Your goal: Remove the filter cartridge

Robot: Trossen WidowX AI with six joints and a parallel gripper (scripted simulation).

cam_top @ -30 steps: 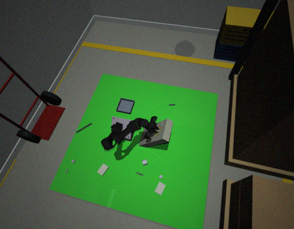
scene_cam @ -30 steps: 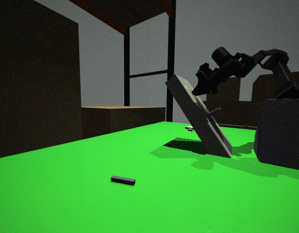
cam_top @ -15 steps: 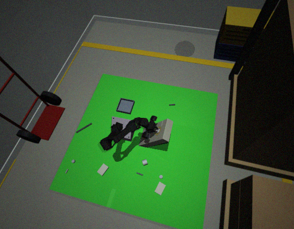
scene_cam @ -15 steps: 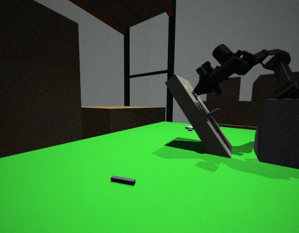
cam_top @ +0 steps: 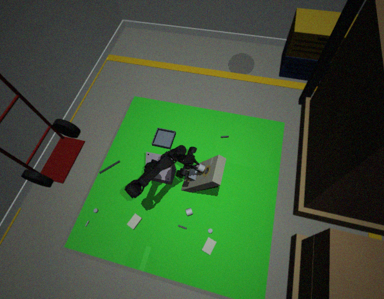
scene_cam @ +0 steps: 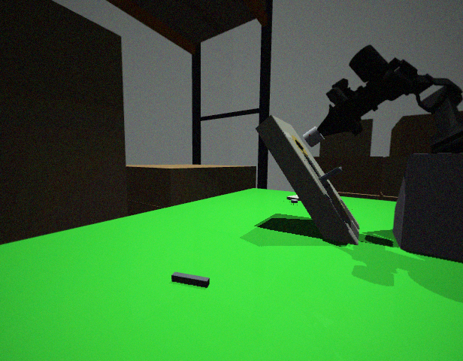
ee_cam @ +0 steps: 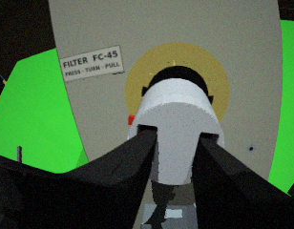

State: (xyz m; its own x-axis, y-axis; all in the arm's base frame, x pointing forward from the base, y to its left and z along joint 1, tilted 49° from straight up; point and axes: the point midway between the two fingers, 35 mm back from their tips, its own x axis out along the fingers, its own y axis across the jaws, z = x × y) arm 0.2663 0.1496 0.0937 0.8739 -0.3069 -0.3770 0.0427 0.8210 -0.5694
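The grey ledge is 4 cm behind my gripper tip, 1 cm to the right of it and 13 cm below it. Also, from my gripper tip: square tray 39 cm behind, 25 cm to the left, 26 cm below; grey service panel 2 cm ahead, 11 cm below; white round filter cartridge 1 cm ahead, 1 cm below.
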